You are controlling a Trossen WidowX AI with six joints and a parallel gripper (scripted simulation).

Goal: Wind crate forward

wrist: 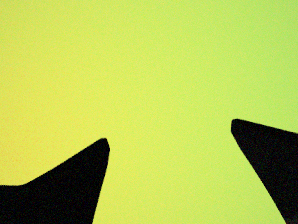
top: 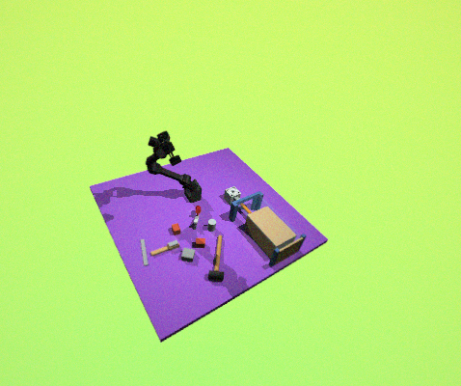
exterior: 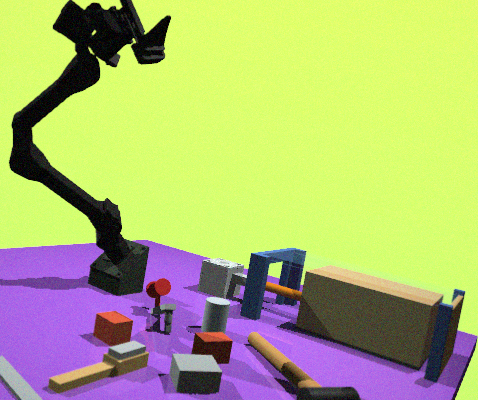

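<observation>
My gripper tip is now 63 cm above the winch handle, 19 cm to the right of it and 2 cm past it. Also, from my gripper tip: red knob 62 cm below, 22 cm to the left, 6 cm behind; then wooden brush 64 cm below, 10 cm to the right, 10 cm ahead; then grey block 65 cm below, 22 cm ahead, 1 cm to the right.
</observation>
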